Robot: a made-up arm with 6 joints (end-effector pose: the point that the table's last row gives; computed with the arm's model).
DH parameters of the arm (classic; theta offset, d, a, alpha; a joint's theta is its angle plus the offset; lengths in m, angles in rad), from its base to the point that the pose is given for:
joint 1: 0 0.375 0 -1.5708
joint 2: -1.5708 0 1.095 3.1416
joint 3: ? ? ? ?
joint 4: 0 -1 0 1.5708
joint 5: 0 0.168 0 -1.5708
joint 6: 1.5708 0 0 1.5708
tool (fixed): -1.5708 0 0 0
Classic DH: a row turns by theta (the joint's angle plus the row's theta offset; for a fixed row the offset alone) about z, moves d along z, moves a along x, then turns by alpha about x.
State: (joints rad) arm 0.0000 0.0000 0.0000 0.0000 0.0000 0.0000
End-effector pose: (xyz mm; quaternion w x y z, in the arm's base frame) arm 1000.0 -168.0 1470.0 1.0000 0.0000 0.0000 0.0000
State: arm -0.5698 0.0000 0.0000 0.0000 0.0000 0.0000
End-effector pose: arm 751.4 -680.9 1470.0 0.9597 0.0000 0.0000 -0.2811
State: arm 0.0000 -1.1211 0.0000 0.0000 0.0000 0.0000
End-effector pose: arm -551.4 -168.0 1751.6 0.8470 0.0000 -0.5317 0.0000
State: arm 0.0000 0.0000 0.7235 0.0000 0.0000 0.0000
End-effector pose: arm 749.5 -168.0 2132.0 0.9353 0.0000 -0.3539 0.0000
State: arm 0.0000 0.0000 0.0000 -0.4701 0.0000 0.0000
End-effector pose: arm 1000.0 -149.8 1393.9 0.9725 0.2329 0.0000 0.0000
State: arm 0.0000 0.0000 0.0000 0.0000 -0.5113 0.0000
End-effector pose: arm 1000.0 -168.0 1470.0 0.9675 0.0000 0.2529 0.0000
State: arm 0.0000 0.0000 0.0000 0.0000 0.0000 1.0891
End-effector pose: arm 1000.0 -168.0 1470.0 0.8554 -0.5180 0.0000 0.0000
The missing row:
joint 3: 0 0 0 -1.5708
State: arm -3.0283 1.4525 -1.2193 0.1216 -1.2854 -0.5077
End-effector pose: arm -222.5 142.5 33.4 0.2132 -0.8871 -0.1952 -0.3599
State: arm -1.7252 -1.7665 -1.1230 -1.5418 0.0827 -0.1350
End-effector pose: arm 21.8 172.0 627.7 0.5650 0.2808 -0.6986 -0.3375
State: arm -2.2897 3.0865 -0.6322 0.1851 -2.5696 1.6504
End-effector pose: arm 399.0 706.7 -198.7 0.2733 -0.2453 0.6342 -0.6804
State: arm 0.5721 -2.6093 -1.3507 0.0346 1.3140 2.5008
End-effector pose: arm -122.7 -278.7 384.9 0.3260 -0.1753 -0.3671 -0.8534
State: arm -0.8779 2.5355 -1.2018 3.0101 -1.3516 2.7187
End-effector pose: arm -10.0 272.8 17.9 0.2381 0.4039 0.8035 -0.3667
